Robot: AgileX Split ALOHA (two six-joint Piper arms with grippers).
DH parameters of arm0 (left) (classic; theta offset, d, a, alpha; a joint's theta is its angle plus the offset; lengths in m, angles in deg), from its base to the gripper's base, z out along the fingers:
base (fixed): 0 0 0 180
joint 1: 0 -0.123 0 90
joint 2: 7.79 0 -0.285 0
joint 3: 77.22 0 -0.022 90
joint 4: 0 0.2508 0 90
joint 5: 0 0 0.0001 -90
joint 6: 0 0.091 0 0
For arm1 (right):
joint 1: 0 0.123 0 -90
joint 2: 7.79 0 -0.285 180
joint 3: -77.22 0 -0.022 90
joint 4: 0 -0.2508 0 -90
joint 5: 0 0 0.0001 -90
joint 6: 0 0.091 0 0
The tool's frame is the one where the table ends.
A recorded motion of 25 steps. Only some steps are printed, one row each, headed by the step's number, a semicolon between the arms.
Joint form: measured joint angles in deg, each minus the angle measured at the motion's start. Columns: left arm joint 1, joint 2, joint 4, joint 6, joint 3, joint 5; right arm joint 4, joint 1, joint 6, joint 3, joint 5, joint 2.
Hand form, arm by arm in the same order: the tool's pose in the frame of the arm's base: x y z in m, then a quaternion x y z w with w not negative. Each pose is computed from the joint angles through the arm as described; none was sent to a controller.
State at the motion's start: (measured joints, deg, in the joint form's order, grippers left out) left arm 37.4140 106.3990 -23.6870 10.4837 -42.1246 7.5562; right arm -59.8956 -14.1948 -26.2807 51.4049 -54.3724 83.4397
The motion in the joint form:
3: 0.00 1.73 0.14 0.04 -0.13 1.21; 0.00 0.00 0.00 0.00 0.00 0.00
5: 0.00 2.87 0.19 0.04 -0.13 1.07; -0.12 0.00 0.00 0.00 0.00 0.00
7: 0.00 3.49 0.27 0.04 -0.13 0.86; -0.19 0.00 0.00 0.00 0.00 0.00
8: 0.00 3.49 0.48 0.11 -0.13 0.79; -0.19 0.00 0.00 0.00 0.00 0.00
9: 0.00 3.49 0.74 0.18 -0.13 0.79; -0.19 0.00 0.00 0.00 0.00 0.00
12: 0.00 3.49 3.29 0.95 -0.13 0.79; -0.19 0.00 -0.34 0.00 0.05 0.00
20: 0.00 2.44 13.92 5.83 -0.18 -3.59; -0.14 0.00 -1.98 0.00 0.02 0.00
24: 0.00 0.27 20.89 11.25 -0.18 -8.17; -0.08 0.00 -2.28 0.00 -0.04 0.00
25: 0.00 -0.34 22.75 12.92 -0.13 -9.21; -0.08 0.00 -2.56 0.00 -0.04 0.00
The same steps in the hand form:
3: 0.2580 -0.1904 0.0985 0.19264 0.92769 -0.10894 0.30067; 0.2772 -0.0041 0.2564 0.16721 0.88658 0.37764 0.20833
5: 0.2574 -0.1901 0.0920 0.19420 0.93091 -0.10476 0.29105; 0.2773 -0.0040 0.2565 0.16774 0.88611 0.37838 0.20856
7: 0.2568 -0.1898 0.0883 0.19566 0.93283 -0.10240 0.28473; 0.2773 -0.0040 0.2565 0.16804 0.88584 0.37881 0.20870
8: 0.2567 -0.1899 0.0883 0.19808 0.93247 -0.10195 0.28439; 0.2773 -0.0040 0.2565 0.16804 0.88584 0.37881 0.20870
9: 0.2567 -0.1899 0.0883 0.20083 0.93185 -0.10145 0.28467; 0.2773 -0.0040 0.2565 0.16804 0.88584 0.37881 0.20870
12: 0.2565 -0.1905 0.0884 0.22836 0.92519 -0.09631 0.28740; 0.2774 -0.0040 0.2565 0.16560 0.88632 0.37795 0.21013
20: 0.2510 -0.1907 0.0908 0.35812 0.89110 -0.06868 0.27015; 0.2773 -0.0040 0.2565 0.15257 0.88880 0.37475 0.21523
24: 0.2463 -0.1885 0.0990 0.45613 0.85141 -0.04182 0.25553; 0.2772 -0.0040 0.2564 0.14975 0.88943 0.37410 0.21572
25: 0.2452 -0.1876 0.1013 0.48267 0.83790 -0.03338 0.25268; 0.2772 -0.0040 0.2564 0.14757 0.88979 0.37358 0.21663

